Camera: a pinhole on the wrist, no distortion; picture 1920 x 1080 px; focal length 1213.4 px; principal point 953.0 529.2 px. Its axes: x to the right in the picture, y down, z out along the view. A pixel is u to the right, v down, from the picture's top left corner.
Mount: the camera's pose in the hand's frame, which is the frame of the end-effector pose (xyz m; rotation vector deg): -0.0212 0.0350 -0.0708 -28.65 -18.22 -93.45
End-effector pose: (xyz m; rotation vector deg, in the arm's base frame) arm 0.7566 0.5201 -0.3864 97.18 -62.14 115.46
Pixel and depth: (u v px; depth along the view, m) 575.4 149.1 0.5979
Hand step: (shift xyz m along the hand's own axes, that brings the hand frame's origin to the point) -0.1135 0.5092 0.3694
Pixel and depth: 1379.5 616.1 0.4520
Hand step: 0.0609 0.1125 0.3959
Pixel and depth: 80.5 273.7 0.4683
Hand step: -0.0331 0.5658 0.1752
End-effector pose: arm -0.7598 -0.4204 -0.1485 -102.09 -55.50 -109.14
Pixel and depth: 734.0 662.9 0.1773
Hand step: 0.0241 0.1462 0.0649
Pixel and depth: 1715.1 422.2 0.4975
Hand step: -0.0187 0.0111 0.5178
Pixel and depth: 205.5 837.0 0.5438
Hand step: 0.2108 0.5714 0.2215
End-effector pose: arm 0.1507 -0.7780 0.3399 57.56 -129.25 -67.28
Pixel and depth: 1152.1 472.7 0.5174
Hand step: 0.0188 0.2153 0.4205
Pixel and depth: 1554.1 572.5 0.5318
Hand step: 0.0514 0.0623 0.5179
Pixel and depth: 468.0 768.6 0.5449
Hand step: 0.1730 0.4743 0.2831
